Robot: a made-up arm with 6 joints. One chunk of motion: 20 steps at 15 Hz.
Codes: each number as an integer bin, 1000 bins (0 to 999) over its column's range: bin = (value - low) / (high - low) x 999, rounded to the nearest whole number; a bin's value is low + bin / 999 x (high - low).
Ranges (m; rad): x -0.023..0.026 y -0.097..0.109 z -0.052..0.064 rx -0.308..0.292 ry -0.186..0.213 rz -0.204..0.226
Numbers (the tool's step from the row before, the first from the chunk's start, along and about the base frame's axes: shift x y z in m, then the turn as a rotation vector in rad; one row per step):
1: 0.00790 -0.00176 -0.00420 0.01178 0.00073 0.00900
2: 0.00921 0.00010 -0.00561 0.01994 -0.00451 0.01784
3: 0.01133 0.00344 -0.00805 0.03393 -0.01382 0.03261
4: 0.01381 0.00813 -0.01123 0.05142 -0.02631 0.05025
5: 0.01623 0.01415 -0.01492 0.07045 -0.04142 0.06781
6: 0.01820 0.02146 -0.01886 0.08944 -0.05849 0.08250
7: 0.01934 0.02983 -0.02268 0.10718 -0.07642 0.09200
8: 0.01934 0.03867 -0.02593 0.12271 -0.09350 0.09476
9: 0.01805 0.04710 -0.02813 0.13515 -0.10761 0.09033
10: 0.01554 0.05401 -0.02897 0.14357 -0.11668 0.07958
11: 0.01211 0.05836 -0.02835 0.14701 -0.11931 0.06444
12: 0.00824 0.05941 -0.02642 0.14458 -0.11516 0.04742
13: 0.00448 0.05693 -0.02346 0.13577 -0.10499 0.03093
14: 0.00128 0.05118 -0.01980 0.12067 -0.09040 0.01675
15: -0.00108 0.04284 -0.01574 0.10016 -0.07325 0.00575
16: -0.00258 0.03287 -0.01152 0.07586 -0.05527 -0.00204
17: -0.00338 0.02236 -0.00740 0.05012 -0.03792 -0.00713
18: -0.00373 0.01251 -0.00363 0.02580 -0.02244 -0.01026
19: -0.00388 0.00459 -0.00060 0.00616 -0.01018 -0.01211
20: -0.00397 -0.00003 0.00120 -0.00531 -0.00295 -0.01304
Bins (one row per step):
1: 630 462 412 532 468 495
2: 657 471 400 546 454 515
3: 700 487 379 569 431 550
4: 750 510 351 598 400 591
5: 800 539 319 630 362 631
6: 840 574 285 662 319 666
7: 863 615 253 691 274 688
8: 863 658 225 717 232 694
9: 837 699 206 738 196 684
10: 786 732 198 752 174 659
11: 716 753 204 758 167 624
12: 637 759 220 754 177 584
13: 560 746 246 739 203 546
14: 495 719 277 714 239 513
15: 447 678 312 680 282 487
16: 416 630 349 639 327 469
17: 400 579 384 596 371 457
18: 393 531 417 556 410 450
19: 390 493 443 523 440 446
20: 388 470 458 504 458 444

